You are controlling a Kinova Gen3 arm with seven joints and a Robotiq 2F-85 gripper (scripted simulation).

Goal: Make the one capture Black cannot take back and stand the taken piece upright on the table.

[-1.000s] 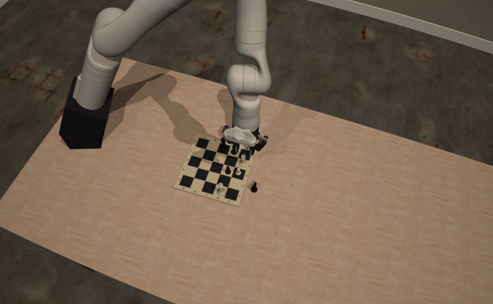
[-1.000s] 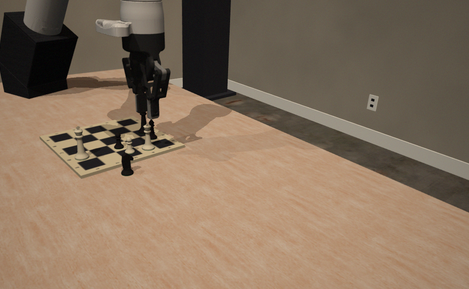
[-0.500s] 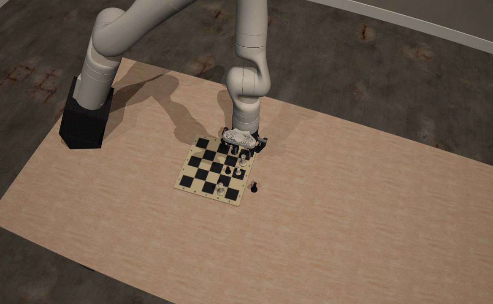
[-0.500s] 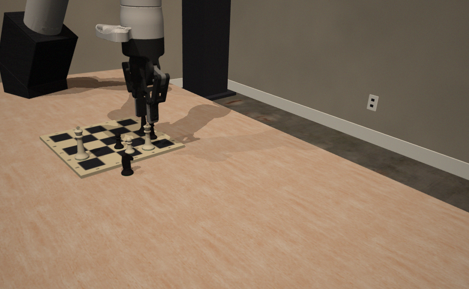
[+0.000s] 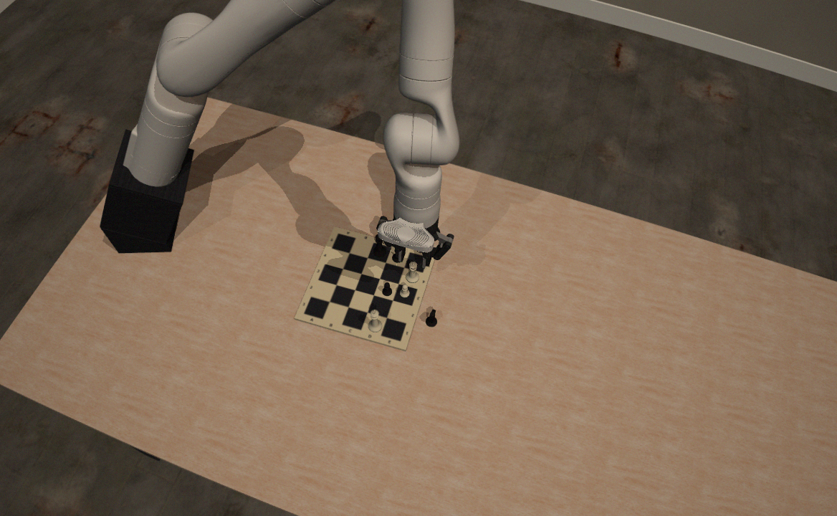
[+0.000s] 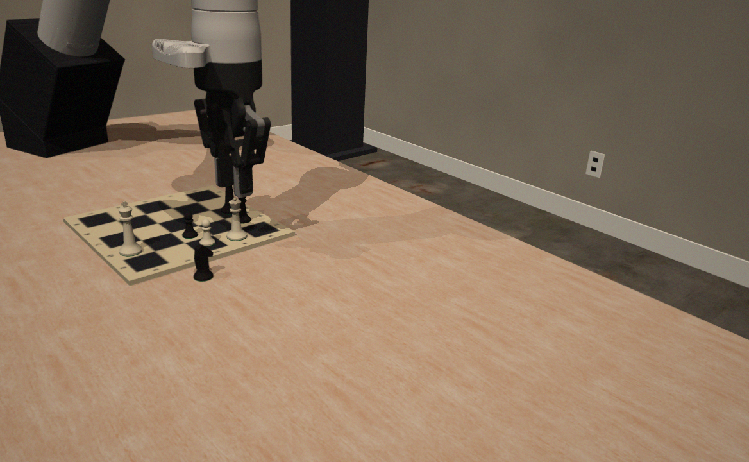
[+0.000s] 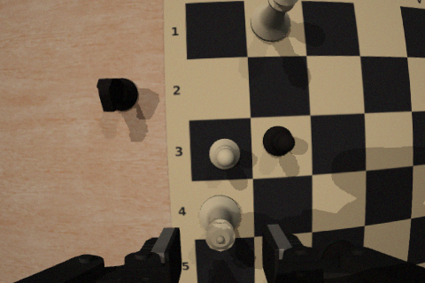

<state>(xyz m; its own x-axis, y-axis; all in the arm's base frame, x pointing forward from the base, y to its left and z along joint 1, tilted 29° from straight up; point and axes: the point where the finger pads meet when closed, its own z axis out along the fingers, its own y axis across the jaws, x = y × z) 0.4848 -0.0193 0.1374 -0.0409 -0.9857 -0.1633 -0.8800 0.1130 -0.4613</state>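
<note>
Right now my hand is 5 cm above the white queen. The rest, counted from my hand: black pawn 4 cm behind, 4 cm to the right, 7 cm below; then white pawn 1 cm behind, 4 cm to the right, 7 cm below; then black king 8 cm behind, 4 cm to the left, 5 cm below.
</note>
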